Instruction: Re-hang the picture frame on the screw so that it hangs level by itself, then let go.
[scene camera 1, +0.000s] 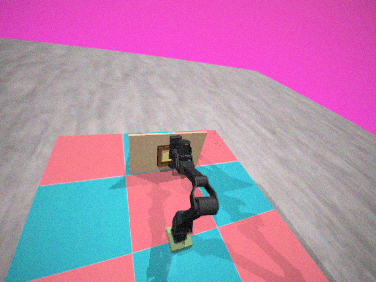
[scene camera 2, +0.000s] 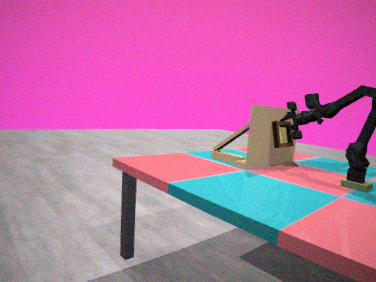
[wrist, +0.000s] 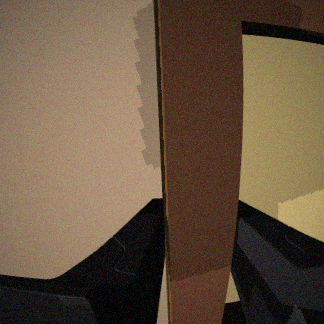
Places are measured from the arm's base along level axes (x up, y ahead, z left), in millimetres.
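Pixels of known places: gripper, fingertip midpoint: (scene camera 1: 170, 146) (scene camera 2: 279, 124) (wrist: 190, 207); arm's base, link origin: (scene camera 1: 178, 234) (scene camera 2: 355, 180).
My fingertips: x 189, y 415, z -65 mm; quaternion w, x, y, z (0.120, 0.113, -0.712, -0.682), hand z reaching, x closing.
Ahead of a thing's pixels: the offset from my fingertips to its top centre. "pt": to the spot under its first point. Level surfaces: height alone.
The brown picture frame @(dx +17, dy -24, dz -1 mm) (scene camera 1: 159, 156) (scene camera 2: 275, 135) (wrist: 200, 125), with a pale yellow inner panel @(pt dx -32, dy -11, dz -34 mm) (wrist: 280, 115), is upright and looks about level in front of the tan board (scene camera 1: 142, 152) (scene camera 2: 260, 135) (wrist: 75, 115). My gripper (scene camera 1: 174, 154) (scene camera 2: 288, 121) (wrist: 190, 207) is shut on one side bar of the frame, with a black finger on each side of the bar in the wrist view. The arm hides part of the frame in scene camera 1. The screw does not show, and I cannot tell whether the frame rests on it or touches the board.
The board stands on the checkered table @(dx -215 mm) (scene camera 1: 75, 215) (scene camera 2: 240, 195), braced from behind by a slanted strut @(pt dx -93, dy +164, dz +180 mm) (scene camera 2: 231, 138) and a foot @(dx -177, dy +190, dz +163 mm) (scene camera 2: 227, 157). The arm's pale green base (scene camera 1: 180, 245) (scene camera 2: 356, 185) sits on the table in front of the board.
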